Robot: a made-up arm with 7 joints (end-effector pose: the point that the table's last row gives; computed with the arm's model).
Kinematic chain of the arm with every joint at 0, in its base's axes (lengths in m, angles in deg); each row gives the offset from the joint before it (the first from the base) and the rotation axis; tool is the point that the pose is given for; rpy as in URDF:
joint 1: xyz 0 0 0.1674 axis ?
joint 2: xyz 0 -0.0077 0.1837 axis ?
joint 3: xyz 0 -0.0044 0.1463 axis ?
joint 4: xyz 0 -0.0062 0.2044 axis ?
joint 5: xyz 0 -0.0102 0.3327 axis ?
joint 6: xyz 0 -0.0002 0.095 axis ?
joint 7: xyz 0 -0.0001 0.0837 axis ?
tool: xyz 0 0 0 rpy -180 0 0
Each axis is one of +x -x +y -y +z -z.
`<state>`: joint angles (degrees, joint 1 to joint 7).
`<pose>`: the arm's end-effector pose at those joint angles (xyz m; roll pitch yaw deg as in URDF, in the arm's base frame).
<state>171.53 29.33 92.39 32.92 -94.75 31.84 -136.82</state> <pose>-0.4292 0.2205 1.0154 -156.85 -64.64 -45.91</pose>
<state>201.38 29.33 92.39 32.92 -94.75 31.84 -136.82</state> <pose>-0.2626 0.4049 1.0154 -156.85 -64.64 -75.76</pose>
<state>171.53 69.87 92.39 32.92 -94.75 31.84 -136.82</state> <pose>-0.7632 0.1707 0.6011 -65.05 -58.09 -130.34</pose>
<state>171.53 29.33 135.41 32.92 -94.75 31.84 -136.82</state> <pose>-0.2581 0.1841 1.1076 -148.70 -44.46 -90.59</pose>
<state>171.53 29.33 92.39 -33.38 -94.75 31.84 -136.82</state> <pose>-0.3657 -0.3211 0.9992 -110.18 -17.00 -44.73</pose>
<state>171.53 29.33 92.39 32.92 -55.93 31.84 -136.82</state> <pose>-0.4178 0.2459 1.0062 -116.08 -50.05 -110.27</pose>
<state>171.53 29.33 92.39 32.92 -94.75 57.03 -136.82</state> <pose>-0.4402 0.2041 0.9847 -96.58 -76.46 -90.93</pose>
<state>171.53 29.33 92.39 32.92 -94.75 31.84 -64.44</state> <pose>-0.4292 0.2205 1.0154 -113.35 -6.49 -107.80</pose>
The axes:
joint 1: -z
joint 2: +y
joint 3: -z
joint 4: +y
joint 5: -z
joint 6: +y
joint 7: -z

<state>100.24 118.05 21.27 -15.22 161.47 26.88 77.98</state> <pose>-0.1217 -0.7979 0.1087 -103.37 -11.01 -1.68</pose>
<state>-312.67 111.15 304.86 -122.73 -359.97 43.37 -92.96</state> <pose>-0.1389 -0.4164 0.5253 -137.88 -51.97 18.65</pose>
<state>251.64 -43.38 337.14 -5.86 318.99 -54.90 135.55</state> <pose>0.2948 -0.5468 0.8995 -95.02 3.80 67.40</pose>
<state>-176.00 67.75 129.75 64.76 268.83 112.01 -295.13</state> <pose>-0.3894 0.3545 0.7166 18.06 14.84 -7.91</pose>
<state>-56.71 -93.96 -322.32 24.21 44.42 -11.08 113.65</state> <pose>-0.3401 -0.7686 0.4478 134.18 70.27 -167.12</pose>
